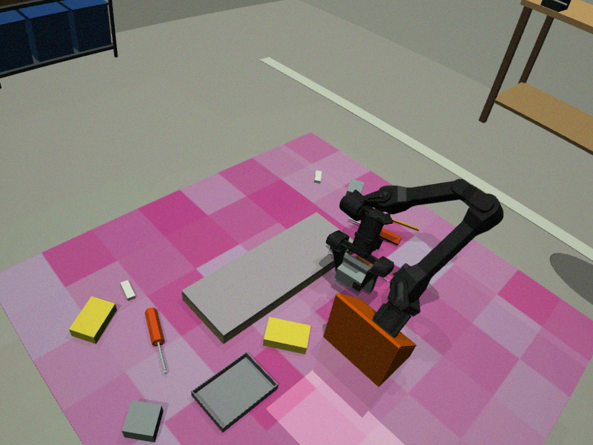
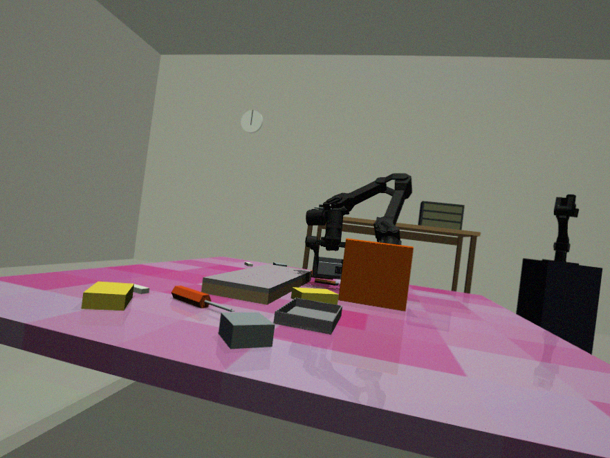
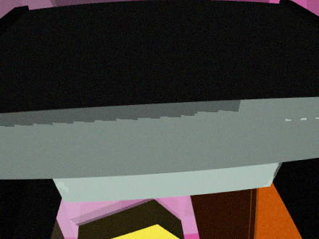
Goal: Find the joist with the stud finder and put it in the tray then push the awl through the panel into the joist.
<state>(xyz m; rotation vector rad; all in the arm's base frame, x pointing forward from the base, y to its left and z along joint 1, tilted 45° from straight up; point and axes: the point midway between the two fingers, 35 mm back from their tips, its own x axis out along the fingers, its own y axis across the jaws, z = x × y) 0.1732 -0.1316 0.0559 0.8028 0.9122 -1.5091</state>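
Now: the stud finder 1 cm behind my gripper tip and 1 cm to the right of it. The rest, counted from my gripper tip: indicator light: 3 cm behind, 1 cm to the left; thin stick: 7 cm ahead, 39 cm to the right, 7 cm below; awl: 2 cm behind, 14 cm to the right, 7 cm below.
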